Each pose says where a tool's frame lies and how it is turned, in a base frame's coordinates. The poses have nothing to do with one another.
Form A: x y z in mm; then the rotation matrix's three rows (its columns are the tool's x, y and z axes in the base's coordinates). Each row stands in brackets.
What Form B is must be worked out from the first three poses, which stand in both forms.
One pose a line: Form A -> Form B
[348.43 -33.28 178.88], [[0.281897 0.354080 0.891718], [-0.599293 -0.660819 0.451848], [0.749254 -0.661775 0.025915]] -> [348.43 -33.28 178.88 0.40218 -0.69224 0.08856 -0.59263]
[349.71 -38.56 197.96], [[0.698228 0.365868 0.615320], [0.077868 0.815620 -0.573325], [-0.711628 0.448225 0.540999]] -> [349.71 -38.56 197.96 0.87391 0.29224 0.37960 -0.08239]
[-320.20 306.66 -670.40], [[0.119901 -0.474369 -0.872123], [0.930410 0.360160 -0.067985], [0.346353 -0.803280 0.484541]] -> [-320.20 306.66 -670.40 0.70082 -0.26230 -0.43466 0.50112]
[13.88 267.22 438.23], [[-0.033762 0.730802 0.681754], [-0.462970 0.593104 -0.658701], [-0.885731 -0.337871 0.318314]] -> [13.88 267.22 438.23 0.68514 0.11707 0.57196 -0.43560]
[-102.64 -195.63 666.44], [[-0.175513 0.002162 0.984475], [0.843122 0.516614 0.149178], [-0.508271 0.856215 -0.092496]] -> [-102.64 -195.63 666.44 0.55871 0.31637 0.66795 0.37630]
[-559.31 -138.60 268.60], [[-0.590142 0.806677 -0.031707], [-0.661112 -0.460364 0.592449], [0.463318 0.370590 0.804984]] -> [-559.31 -138.60 268.60 0.43430 -0.12771 -0.28495 -0.84491]
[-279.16 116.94 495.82], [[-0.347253 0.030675 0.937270], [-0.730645 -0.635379 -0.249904], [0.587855 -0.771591 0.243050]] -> [-279.16 116.94 495.82 0.25516 -0.51114 0.34235 -0.74594]
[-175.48 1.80 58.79], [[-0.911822 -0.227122 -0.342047], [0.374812 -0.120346 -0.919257], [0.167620 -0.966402 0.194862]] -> [-175.48 1.80 58.79 0.20168 -0.05844 -0.63179 0.74616]
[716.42 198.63 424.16], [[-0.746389 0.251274 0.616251], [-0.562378 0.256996 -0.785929], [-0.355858 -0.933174 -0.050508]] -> [716.42 198.63 424.16 0.33915 -0.10854 0.71657 -0.59977]
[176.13 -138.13 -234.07], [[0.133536 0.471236 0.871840], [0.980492 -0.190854 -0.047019], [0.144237 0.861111 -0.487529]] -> [176.13 -138.13 -234.07 0.33733 0.67304 0.53924 0.37742]
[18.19 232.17 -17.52], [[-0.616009 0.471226 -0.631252], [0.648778 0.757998 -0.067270], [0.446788 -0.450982 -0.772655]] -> [18.19 232.17 -17.52 0.30386 -0.31569 -0.88694 0.14608]
